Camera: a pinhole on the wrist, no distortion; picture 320 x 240 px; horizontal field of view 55.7 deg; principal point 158.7 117.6 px. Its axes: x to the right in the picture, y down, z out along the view. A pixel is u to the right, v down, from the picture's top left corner.
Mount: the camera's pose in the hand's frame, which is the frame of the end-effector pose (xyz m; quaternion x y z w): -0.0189 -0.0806 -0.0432 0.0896 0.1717 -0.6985 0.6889
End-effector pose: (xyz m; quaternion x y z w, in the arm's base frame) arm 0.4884 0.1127 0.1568 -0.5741 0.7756 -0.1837 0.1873
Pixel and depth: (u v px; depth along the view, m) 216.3 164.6 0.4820
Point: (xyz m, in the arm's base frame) 0.9205 -0.1072 0.0075
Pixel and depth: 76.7 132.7 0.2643
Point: 0.6847 0.0418 0.0151
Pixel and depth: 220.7 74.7 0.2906
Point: 0.7999 0.0603 0.1000
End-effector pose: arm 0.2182 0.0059 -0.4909 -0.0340 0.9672 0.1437 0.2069
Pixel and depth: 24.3 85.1 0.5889
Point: 0.4666 0.1328 -1.0285
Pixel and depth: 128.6 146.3 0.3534
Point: 0.3043 -0.0774 -0.8152
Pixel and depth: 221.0 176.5 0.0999
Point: 0.2408 -0.1126 -0.5657
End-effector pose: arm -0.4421 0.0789 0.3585 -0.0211 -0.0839 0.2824 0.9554
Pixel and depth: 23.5 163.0 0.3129
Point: -0.4024 0.0599 0.6610
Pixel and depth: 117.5 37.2 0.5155
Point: -0.4932 -0.1470 0.8301
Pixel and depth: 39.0 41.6 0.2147
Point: -0.4700 -0.0143 0.5482
